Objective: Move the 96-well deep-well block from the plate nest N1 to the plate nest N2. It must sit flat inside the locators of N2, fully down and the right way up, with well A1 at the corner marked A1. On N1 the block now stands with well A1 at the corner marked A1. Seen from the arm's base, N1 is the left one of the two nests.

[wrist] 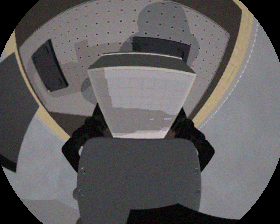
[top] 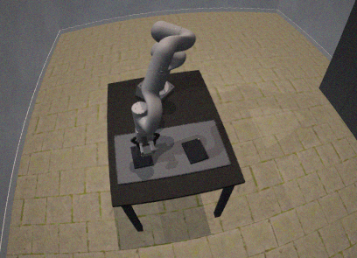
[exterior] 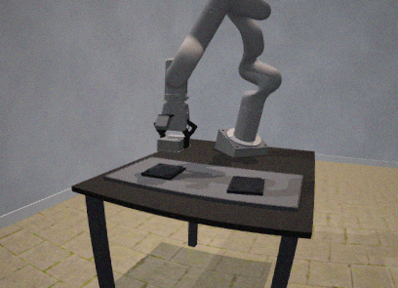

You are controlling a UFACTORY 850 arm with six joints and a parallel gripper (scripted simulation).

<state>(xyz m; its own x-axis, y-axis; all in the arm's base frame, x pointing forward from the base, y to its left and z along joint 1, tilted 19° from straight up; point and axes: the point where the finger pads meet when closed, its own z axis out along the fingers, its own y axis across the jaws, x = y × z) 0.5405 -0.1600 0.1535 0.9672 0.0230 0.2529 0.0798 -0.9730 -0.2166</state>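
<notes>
Right now my hand is 40 mm to the left of the plate nest N2 and 110 mm above it. Round my hand: plate nest N1: 20 mm ahead, 290 mm to the left, 110 mm below; deep-well block: right at my hand.
</notes>
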